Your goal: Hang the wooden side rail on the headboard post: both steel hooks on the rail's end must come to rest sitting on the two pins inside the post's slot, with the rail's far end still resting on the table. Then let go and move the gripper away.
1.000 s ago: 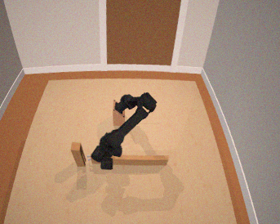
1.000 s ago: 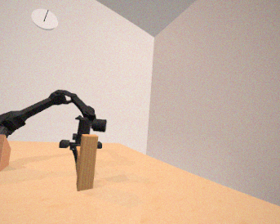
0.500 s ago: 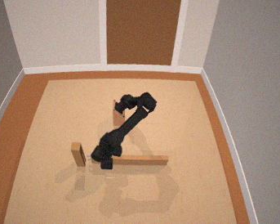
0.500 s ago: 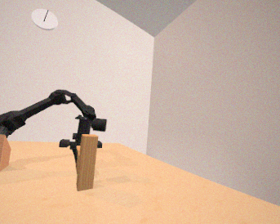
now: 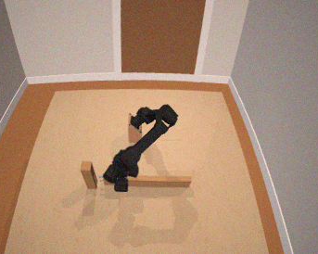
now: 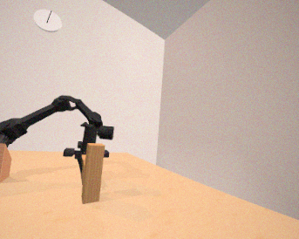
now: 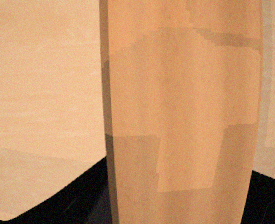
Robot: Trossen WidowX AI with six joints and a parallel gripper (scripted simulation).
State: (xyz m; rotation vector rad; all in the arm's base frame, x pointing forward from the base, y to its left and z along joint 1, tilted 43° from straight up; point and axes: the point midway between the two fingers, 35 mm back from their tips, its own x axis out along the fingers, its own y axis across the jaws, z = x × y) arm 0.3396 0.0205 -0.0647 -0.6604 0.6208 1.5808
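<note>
Right now my gripper tip is 160 mm to the left of the headboard post, 50 mm below it and 20 mm short of it.
</note>
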